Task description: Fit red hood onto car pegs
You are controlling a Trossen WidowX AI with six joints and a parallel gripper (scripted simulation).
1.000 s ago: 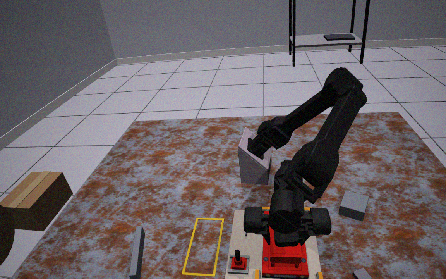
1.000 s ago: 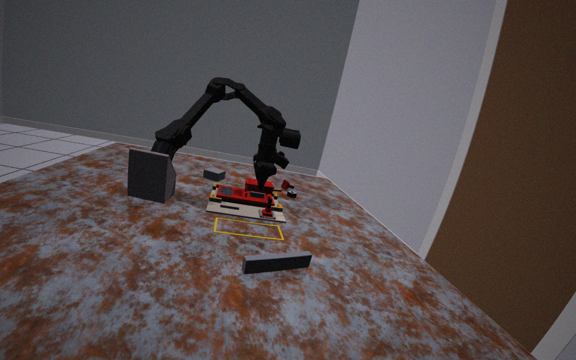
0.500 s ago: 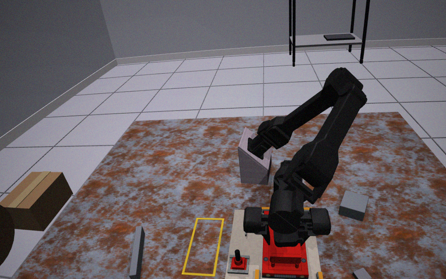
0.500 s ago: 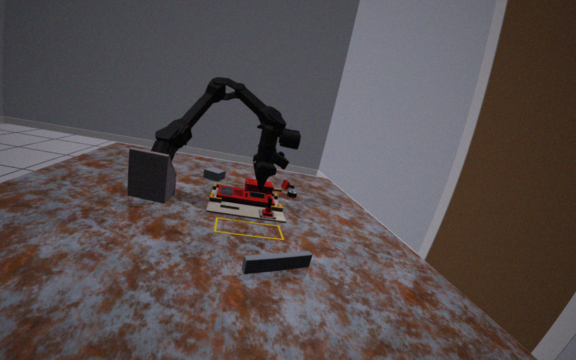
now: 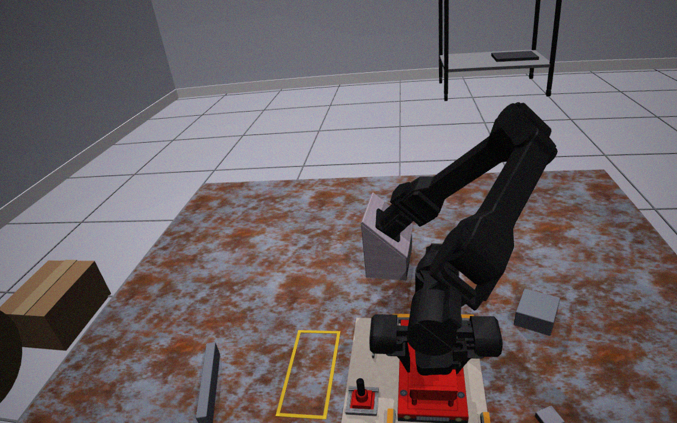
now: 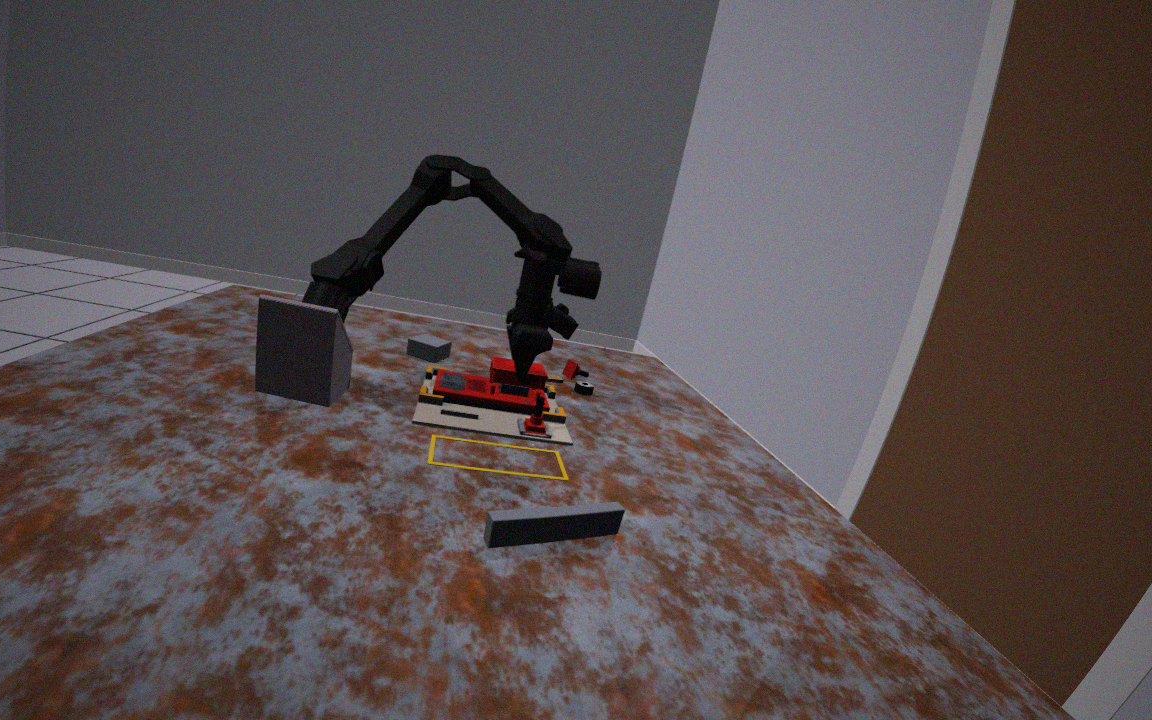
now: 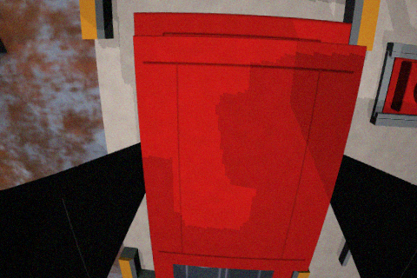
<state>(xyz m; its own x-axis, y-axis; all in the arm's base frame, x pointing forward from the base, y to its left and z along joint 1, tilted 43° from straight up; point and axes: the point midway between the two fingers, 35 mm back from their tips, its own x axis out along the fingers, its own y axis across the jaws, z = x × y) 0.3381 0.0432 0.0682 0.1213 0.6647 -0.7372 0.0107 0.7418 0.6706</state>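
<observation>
Right now the engine block is 30 mm below my gripper tip. The rest, counted from my gripper tip: jig (50 mm below, 30 mm behind, 10 mm to the right); red hood (10 mm above).
</observation>
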